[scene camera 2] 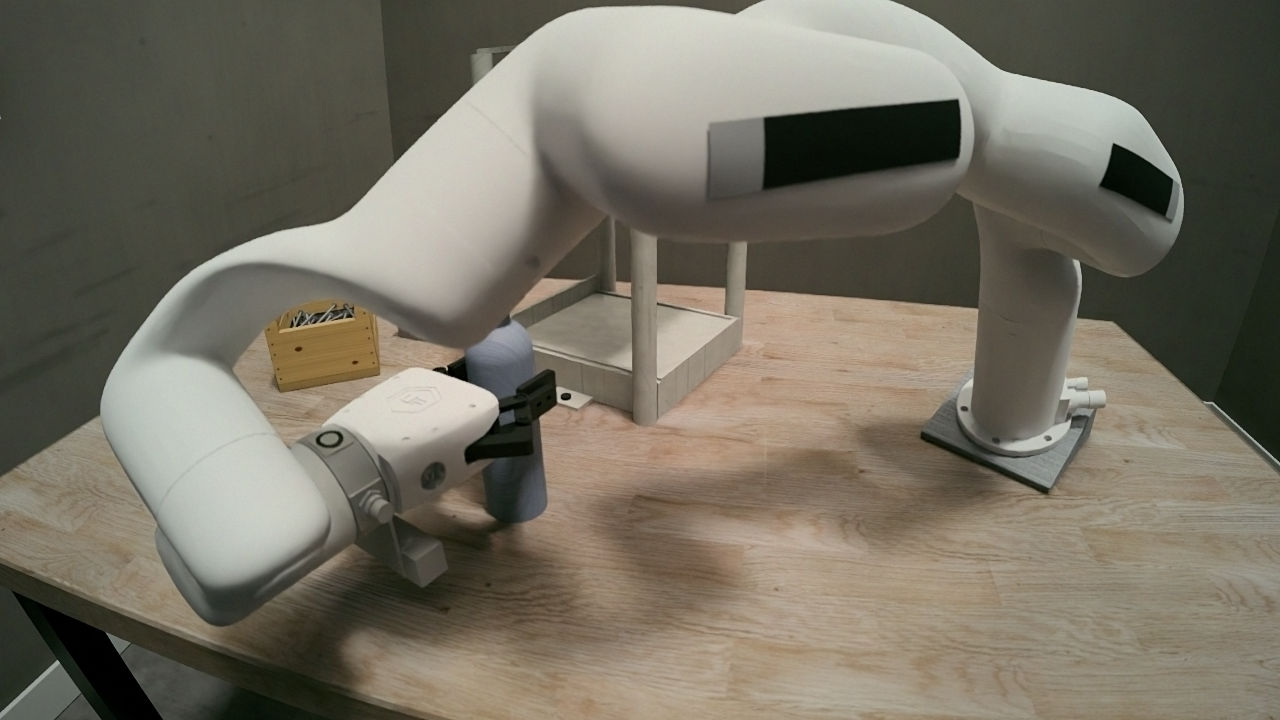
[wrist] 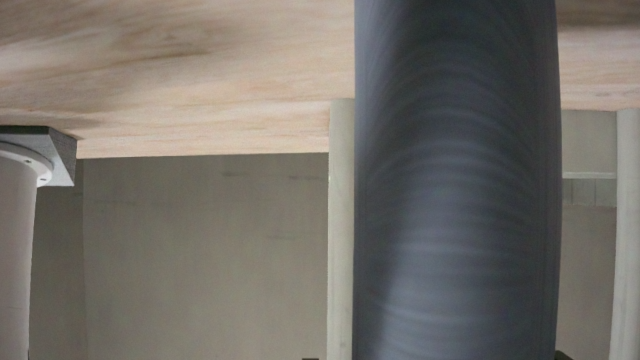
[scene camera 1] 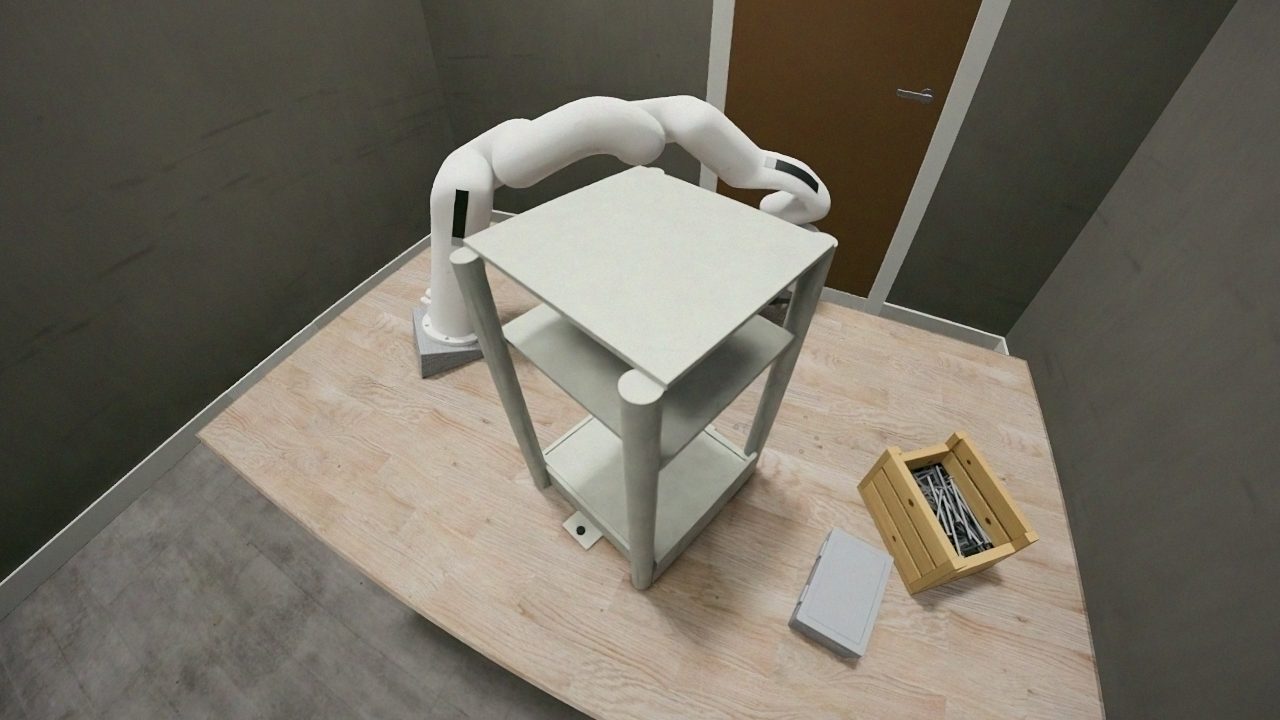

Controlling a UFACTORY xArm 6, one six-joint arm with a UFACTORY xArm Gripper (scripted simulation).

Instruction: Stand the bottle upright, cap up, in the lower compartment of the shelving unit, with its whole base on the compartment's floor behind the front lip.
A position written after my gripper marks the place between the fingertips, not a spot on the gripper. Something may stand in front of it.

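I see my gripper [scene camera 2: 518, 376]. There is a grey bottle [scene camera 2: 515, 488], and the wrist view shows me the bottle [wrist: 457, 194] as well. A flat grey case [scene camera 1: 838, 608] is here too, though in the wrist view the case is out of frame. I can see a crate [scene camera 1: 976, 512], the same crate [scene camera 2: 343, 350] that scene camera 2 shows; in the wrist view the crate is out of frame. And there is a shelving unit [scene camera 1: 655, 273], with the unit [scene camera 2: 633, 352] visible in scene camera 2 and the unit [wrist: 593, 143] in the wrist view.
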